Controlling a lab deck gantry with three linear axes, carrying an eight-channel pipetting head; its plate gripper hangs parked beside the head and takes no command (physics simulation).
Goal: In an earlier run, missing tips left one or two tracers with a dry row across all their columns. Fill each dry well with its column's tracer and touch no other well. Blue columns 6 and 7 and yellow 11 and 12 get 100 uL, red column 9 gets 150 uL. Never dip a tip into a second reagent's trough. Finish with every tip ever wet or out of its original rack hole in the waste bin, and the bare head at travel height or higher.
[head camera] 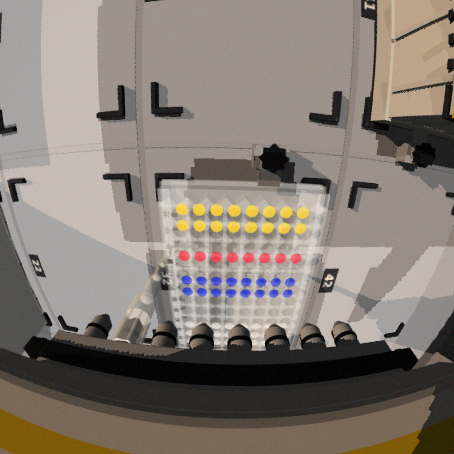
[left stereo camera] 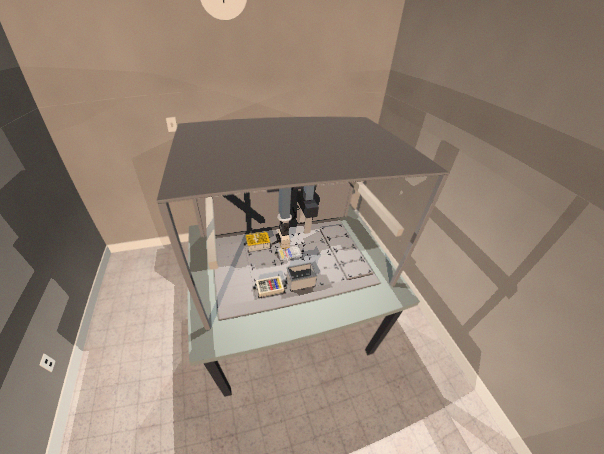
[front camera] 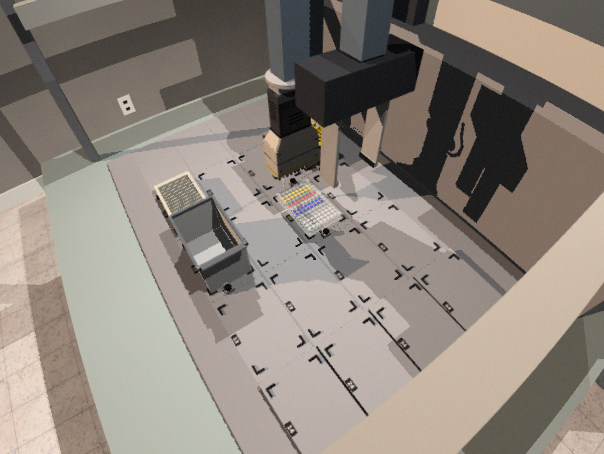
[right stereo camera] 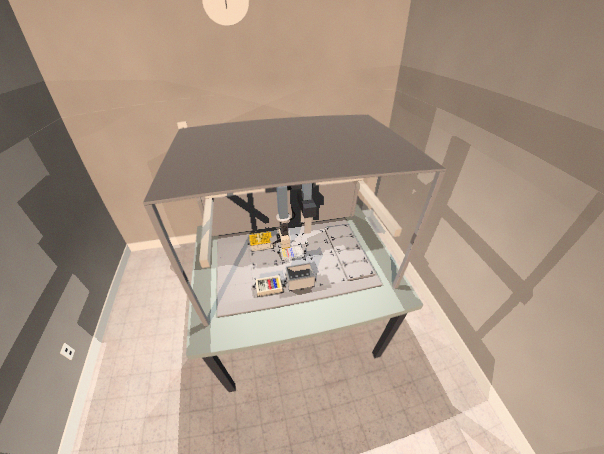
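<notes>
The pipetting head (front camera: 292, 152) (head camera: 225, 367) (left stereo camera: 285, 241) (right stereo camera: 285, 241) is over the back edge of the well plate (front camera: 325, 220) (head camera: 240, 186). One clear tip (head camera: 132, 322) is on a nozzle left of centre; no coloured liquid shows in it. The other nozzles look bare. Two yellow lines, one red and two blue run across the full plate width in the head view. My plate gripper (front camera: 350, 174) hangs beside the head, fingers apart and empty. The reagent trough rack (front camera: 181, 192) (left stereo camera: 270, 286) (right stereo camera: 268, 285) and grey waste bin (front camera: 227, 271) (left stereo camera: 302, 282) (right stereo camera: 301, 281) stand at the front.
The yellow tip rack (head camera: 410, 60) (left stereo camera: 258, 240) (right stereo camera: 260, 240) stands at the back left of the deck in the stereo views, partly hidden behind the head in the front view. Black corner brackets and knobs mark the deck positions. Frame posts surround the deck.
</notes>
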